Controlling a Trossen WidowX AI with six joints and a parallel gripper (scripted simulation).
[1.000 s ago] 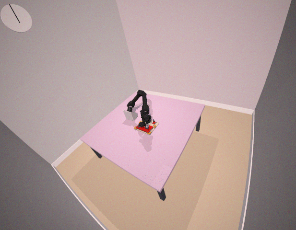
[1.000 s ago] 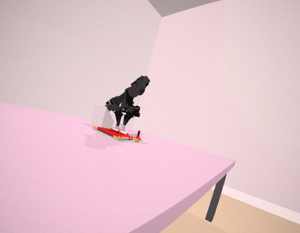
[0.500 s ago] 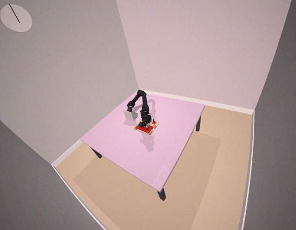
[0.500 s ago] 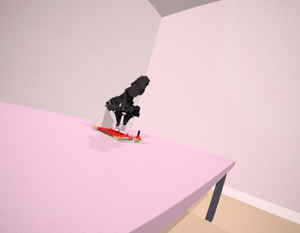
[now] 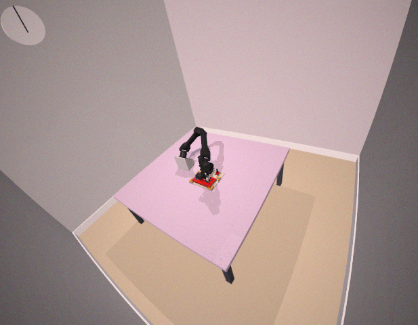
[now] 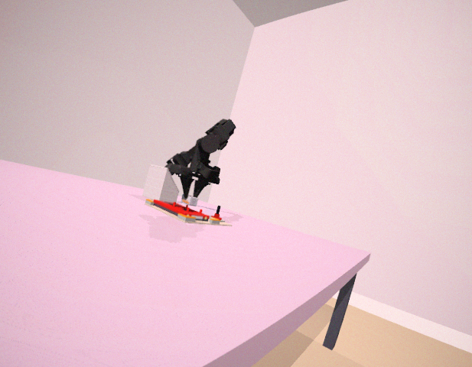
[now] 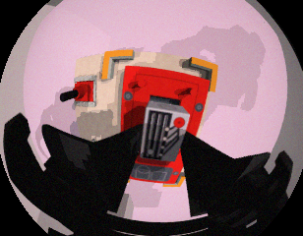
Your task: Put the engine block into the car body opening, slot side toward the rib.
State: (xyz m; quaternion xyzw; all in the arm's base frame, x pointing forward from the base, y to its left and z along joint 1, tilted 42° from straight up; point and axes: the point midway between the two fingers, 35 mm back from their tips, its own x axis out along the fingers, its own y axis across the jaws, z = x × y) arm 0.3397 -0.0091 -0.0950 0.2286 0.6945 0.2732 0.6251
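My gripper tip is now 1 cm above the engine block.
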